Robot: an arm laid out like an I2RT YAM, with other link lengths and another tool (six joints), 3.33 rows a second.
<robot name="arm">
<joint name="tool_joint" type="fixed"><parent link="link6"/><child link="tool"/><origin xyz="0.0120 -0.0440 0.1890" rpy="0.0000 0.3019 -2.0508"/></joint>
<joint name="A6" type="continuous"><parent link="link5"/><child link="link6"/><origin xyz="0.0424 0.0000 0.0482" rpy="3.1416 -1.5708 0.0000"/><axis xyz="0 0 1"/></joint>
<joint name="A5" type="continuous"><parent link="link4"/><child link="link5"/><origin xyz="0.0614 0.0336 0.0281" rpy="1.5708 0.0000 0.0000"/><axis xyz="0 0 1"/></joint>
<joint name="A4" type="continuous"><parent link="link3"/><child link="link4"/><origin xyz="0.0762 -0.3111 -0.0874" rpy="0.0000 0.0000 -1.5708"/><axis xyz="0 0 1"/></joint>
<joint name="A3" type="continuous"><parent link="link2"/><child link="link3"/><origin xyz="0.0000 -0.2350 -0.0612" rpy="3.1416 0.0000 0.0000"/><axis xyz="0 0 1"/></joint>
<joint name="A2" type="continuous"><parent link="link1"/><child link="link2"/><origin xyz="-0.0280 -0.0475 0.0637" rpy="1.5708 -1.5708 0.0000"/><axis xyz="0 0 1"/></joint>
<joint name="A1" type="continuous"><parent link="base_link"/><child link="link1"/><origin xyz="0.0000 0.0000 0.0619" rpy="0.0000 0.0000 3.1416"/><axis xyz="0 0 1"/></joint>
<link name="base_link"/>
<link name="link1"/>
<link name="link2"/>
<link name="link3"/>
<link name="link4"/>
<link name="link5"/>
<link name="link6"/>
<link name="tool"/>
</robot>
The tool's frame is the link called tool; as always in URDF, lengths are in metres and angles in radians. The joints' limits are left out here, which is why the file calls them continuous.
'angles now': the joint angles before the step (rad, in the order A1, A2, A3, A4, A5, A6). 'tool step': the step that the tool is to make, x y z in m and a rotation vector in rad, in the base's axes. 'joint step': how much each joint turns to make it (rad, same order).
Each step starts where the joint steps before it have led.
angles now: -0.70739 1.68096 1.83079 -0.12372 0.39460 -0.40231
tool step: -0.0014 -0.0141 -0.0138 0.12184 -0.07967 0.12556
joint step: -0.09187 -0.01520 0.02166 -0.10413 -0.21875 0.14761
